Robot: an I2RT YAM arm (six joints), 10 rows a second.
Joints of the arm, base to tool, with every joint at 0 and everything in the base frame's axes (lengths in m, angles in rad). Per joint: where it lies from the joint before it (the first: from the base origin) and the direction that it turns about. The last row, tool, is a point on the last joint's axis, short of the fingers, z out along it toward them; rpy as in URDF.
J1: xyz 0 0 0.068 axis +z
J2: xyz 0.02 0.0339 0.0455 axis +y
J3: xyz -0.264 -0.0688 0 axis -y
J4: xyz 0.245 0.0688 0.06 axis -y
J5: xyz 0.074 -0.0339 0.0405 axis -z
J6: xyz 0.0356 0 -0.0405 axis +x
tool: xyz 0 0 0 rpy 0 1.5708 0
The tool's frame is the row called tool.
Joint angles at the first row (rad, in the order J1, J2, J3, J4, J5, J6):
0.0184 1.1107 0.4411 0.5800 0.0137 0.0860
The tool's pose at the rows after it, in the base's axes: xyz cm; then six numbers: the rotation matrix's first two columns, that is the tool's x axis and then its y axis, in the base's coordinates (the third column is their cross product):
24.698, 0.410, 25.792, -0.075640, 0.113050, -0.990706, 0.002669, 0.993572, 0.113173
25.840, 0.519, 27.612, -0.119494, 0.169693, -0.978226, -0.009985, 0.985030, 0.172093
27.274, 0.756, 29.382, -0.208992, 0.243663, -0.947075, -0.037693, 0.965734, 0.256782
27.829, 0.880, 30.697, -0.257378, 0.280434, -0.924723, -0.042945, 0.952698, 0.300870
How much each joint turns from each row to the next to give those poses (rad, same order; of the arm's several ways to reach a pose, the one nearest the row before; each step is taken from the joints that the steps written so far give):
0.0000 -0.0151 0.0830 -0.0840 -0.0013 0.0287
0.0000 0.0253 0.1067 -0.1221 -0.0244 0.0580
0.0000 0.0473 0.1323 -0.1631 -0.0594 0.0780
0.0006 0.0186 0.0816 -0.1052 -0.0276 0.0400

